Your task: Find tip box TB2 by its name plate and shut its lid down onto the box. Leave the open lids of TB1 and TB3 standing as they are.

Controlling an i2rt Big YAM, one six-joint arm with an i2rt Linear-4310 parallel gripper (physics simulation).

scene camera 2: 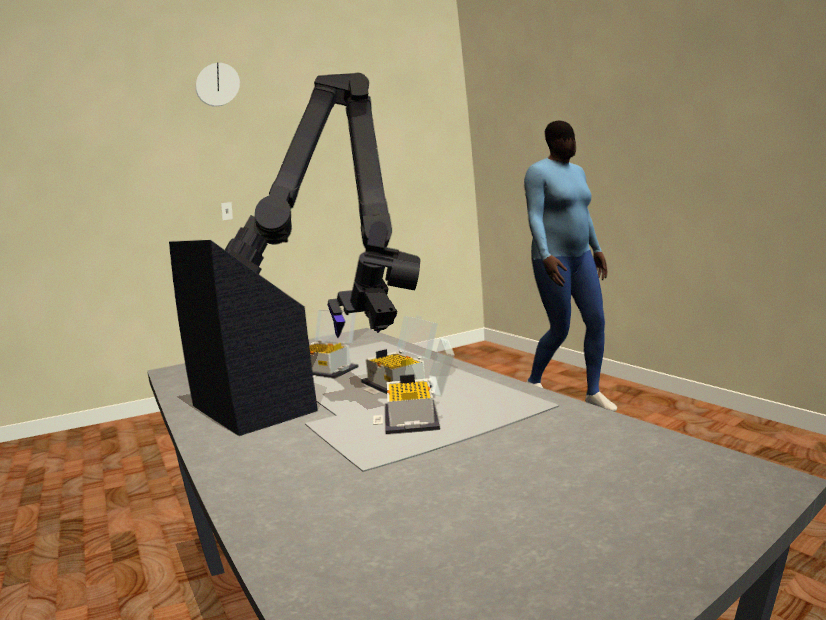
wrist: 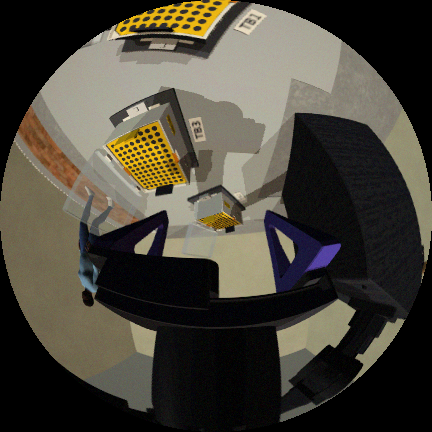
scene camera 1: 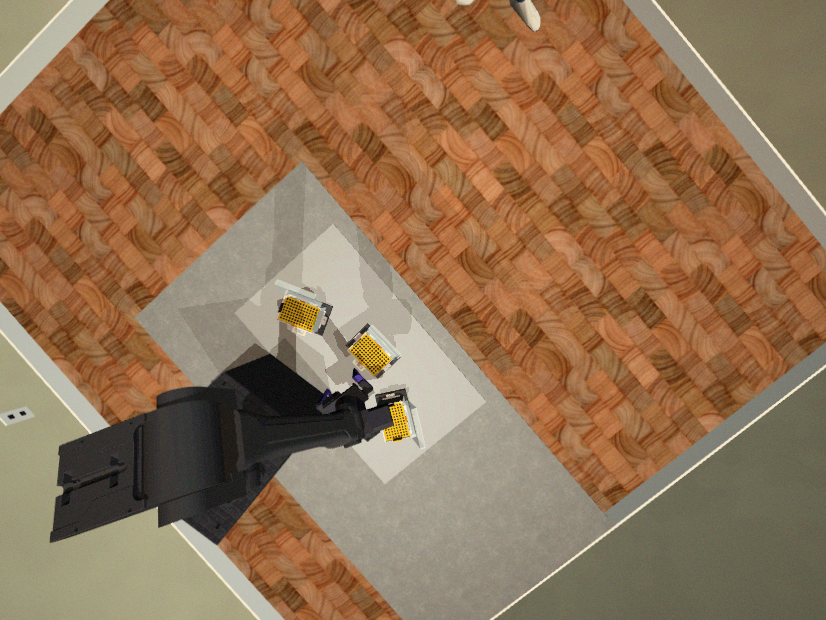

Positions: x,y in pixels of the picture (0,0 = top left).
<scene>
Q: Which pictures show the gripper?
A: Scene camera 2, the wrist view and scene camera 1: all of them.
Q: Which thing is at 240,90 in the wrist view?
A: A pale mat.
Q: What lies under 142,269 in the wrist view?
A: The gripper.
</scene>
